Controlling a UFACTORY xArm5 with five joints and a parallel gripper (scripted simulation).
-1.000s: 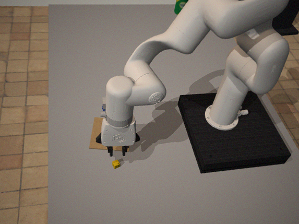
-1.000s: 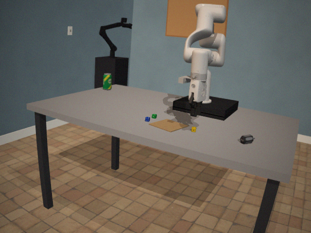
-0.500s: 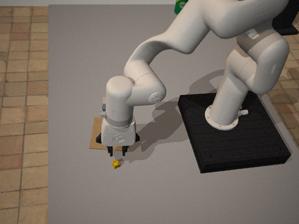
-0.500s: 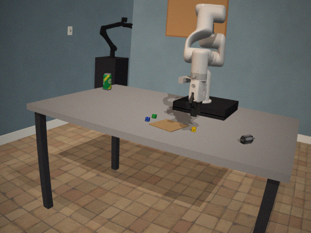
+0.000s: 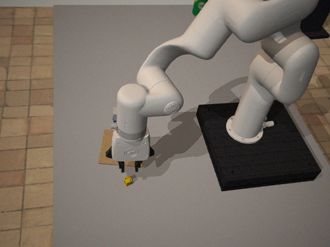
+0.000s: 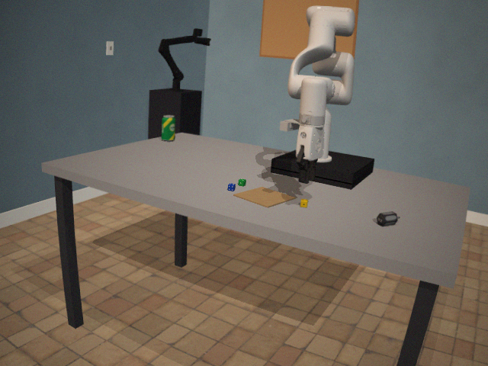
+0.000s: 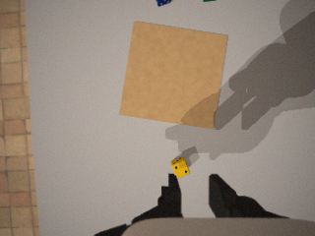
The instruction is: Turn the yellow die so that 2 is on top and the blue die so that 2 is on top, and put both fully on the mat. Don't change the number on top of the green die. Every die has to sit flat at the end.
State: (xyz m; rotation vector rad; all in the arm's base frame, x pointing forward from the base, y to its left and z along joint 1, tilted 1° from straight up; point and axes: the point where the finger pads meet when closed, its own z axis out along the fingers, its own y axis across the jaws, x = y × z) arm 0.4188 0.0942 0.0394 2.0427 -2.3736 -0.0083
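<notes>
Now: hand 9 cm above the yellow die. From my hand the other things lie so: blue die: 1 cm behind, 25 cm to the right, 9 cm below; green die: 8 cm behind, 25 cm to the right, 9 cm below; mat: 1 cm behind, 13 cm to the right, 10 cm below.
</notes>
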